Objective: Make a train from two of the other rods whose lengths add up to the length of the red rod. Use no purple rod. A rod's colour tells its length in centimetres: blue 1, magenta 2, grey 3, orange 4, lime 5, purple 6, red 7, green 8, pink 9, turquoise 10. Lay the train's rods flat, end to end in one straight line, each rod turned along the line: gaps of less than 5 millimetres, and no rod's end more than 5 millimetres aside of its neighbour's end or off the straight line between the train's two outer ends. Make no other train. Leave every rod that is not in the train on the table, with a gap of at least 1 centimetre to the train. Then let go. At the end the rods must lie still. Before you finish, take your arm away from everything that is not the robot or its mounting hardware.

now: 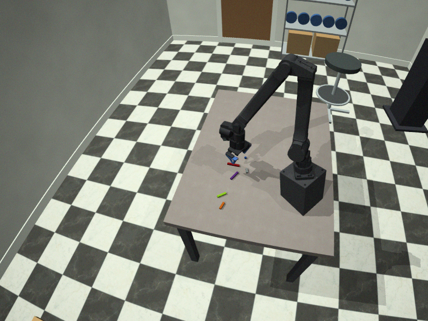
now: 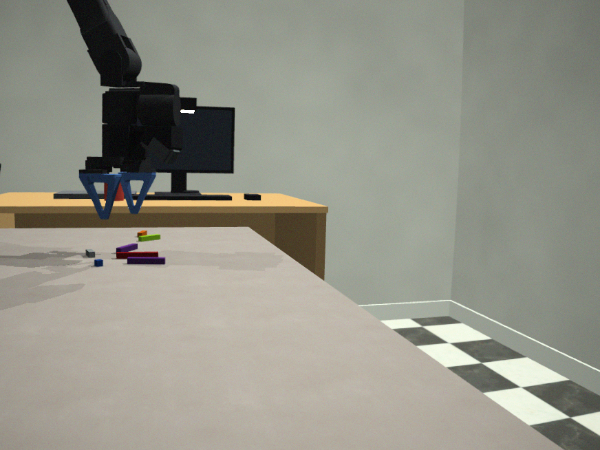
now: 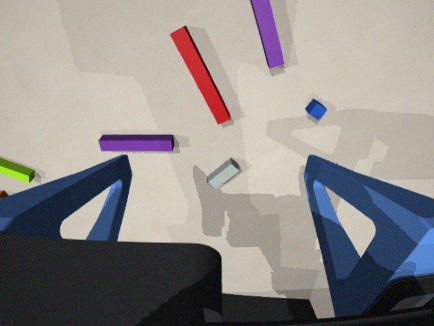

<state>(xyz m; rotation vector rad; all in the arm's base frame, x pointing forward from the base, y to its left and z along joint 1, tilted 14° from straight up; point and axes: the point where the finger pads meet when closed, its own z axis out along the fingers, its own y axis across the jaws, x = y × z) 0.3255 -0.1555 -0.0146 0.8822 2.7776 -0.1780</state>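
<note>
My gripper is now 7 cm above the grey rod, 5 cm past it and 3 cm to the right of it. Also, from my hand: red rod: 7 cm below, 3 cm ahead, 1 cm to the right; then blue rod: 7 cm below, 6 cm to the right, 4 cm behind; then purple rod: 7 cm to the left, 7 cm below, 2 cm ahead.
</note>
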